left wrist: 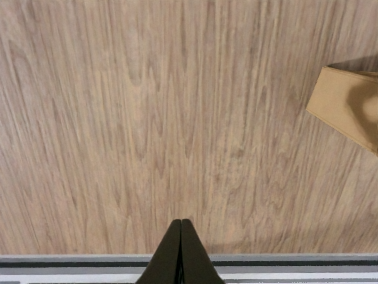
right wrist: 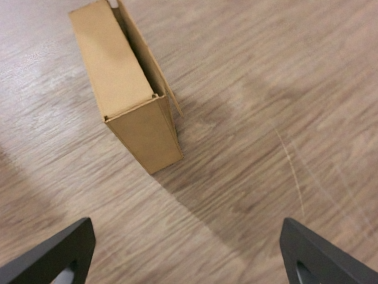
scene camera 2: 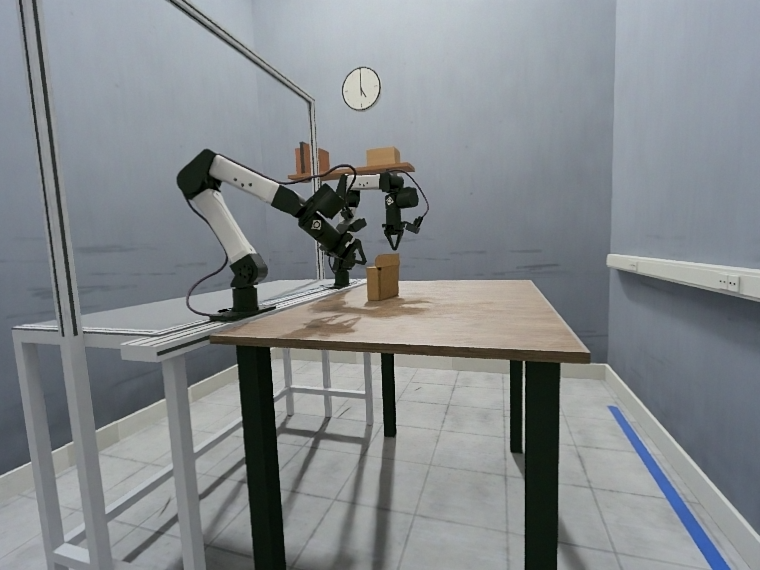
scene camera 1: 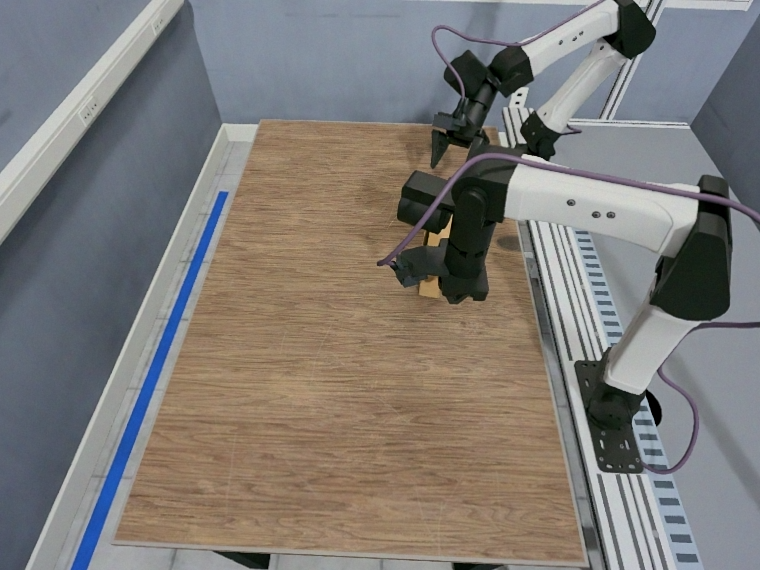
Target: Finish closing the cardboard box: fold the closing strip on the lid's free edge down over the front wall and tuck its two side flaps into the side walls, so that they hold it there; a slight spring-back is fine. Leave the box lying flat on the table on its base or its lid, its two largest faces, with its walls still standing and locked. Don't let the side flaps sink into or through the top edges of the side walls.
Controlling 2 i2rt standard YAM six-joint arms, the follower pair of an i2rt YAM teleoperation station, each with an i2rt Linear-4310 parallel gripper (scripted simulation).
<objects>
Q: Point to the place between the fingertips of my left gripper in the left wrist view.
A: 181,231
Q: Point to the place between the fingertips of my right gripper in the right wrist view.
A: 187,229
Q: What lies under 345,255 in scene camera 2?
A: My right gripper.
</objects>
